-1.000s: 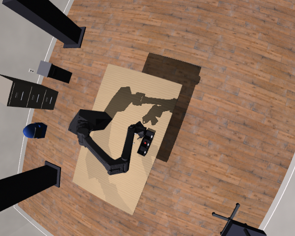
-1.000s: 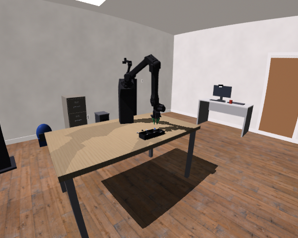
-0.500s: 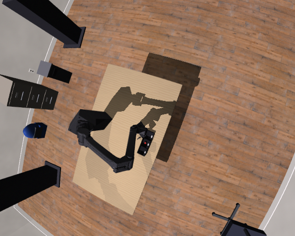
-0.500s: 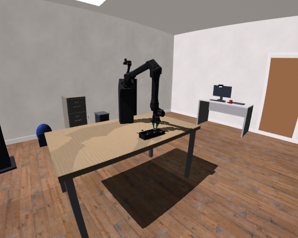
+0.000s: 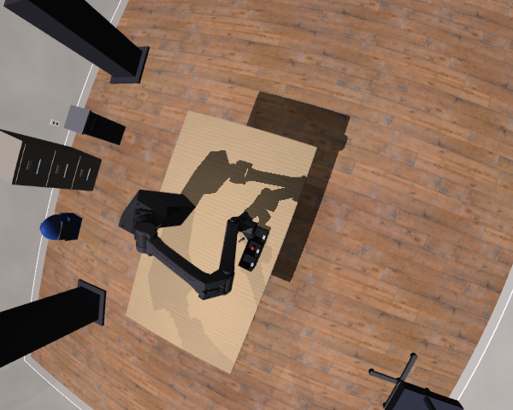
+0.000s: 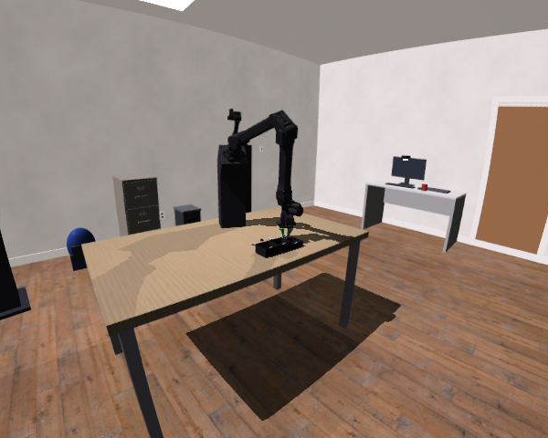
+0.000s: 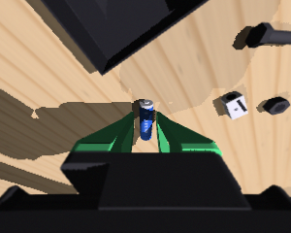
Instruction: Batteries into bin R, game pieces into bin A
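Right now my hand is right at the blue battery. The rest, counted from my hand: black nut-like piece: 80 mm behind, 110 mm to the right, 10 mm below; black bolt: 10 mm behind, 120 mm to the right, 10 mm below; pale piece: 50 mm behind, 80 mm to the right.
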